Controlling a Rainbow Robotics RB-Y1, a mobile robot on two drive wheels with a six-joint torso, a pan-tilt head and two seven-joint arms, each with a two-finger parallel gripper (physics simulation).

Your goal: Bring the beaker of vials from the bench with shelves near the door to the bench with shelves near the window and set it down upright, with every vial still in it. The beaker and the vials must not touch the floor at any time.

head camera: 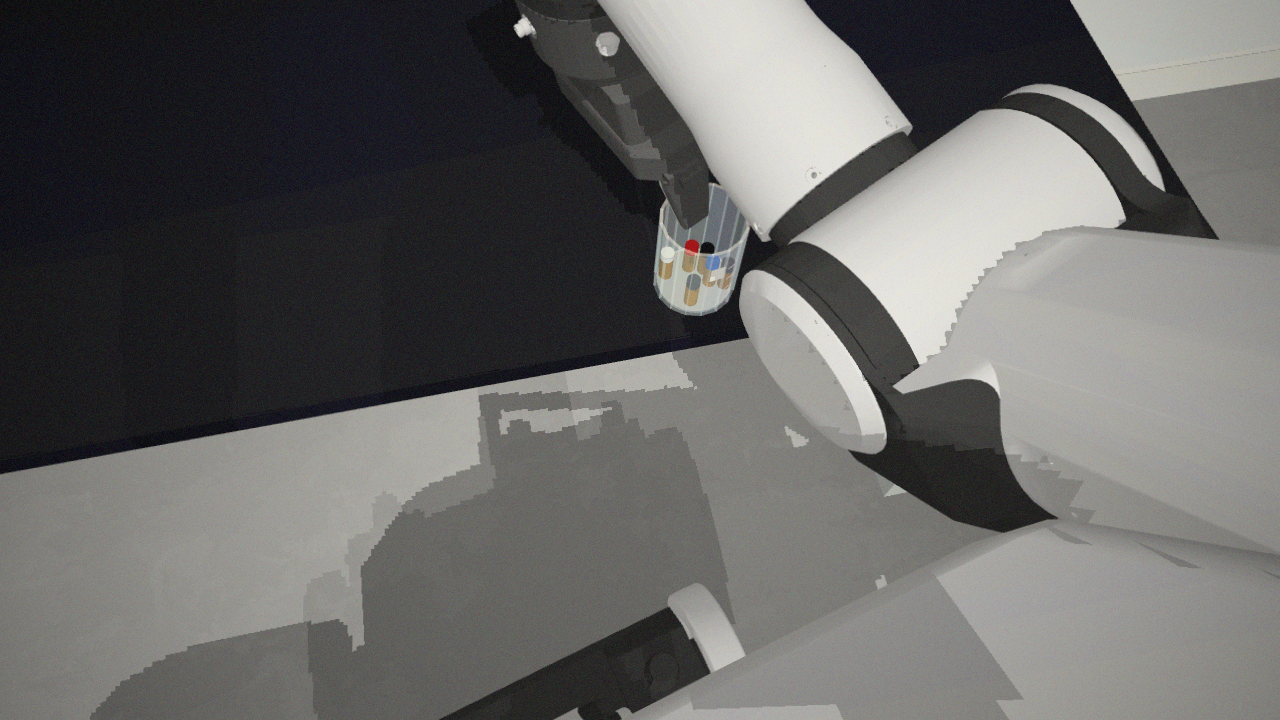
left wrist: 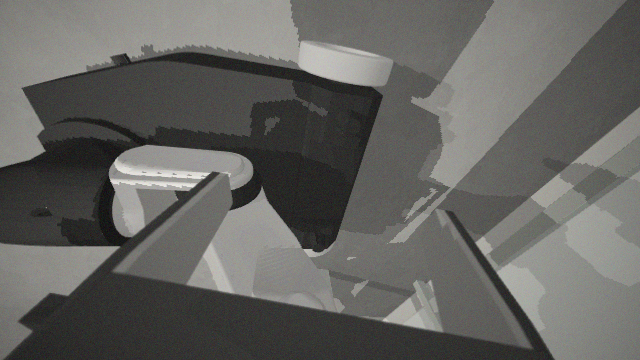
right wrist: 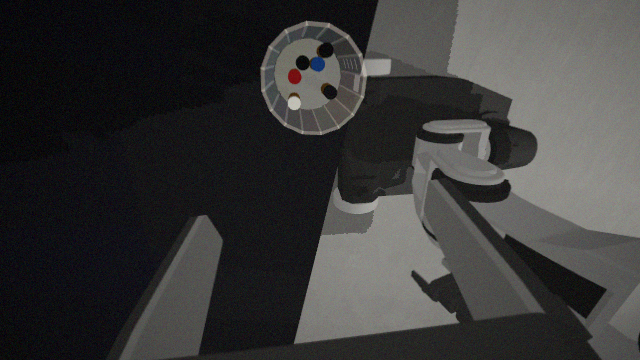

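Observation:
The clear beaker [head camera: 700, 291] [right wrist: 312, 84] stands upright on the dark bench top [head camera: 313, 241] [right wrist: 150, 200], near its edge. Several vials are inside it, with red [head camera: 691, 246] [right wrist: 294, 76], blue, black and white caps. My right gripper [head camera: 687, 213] [right wrist: 318, 211] is open and empty. In the head view one of its fingertips overlaps the beaker's mouth; the other finger is hidden. In the right wrist view the beaker shows beyond the fingertips, not between the fingers. My left gripper [left wrist: 327, 205] is open and empty, above the floor beside my base.
My right arm [head camera: 805, 98] reaches over the bench, its elbow [head camera: 805, 358] close to the right of the beaker. Grey floor [head camera: 223, 501] lies in front of the bench edge. My dark base [left wrist: 200, 100] [right wrist: 385, 125] stands near the bench. A pale wall base shows at the top right.

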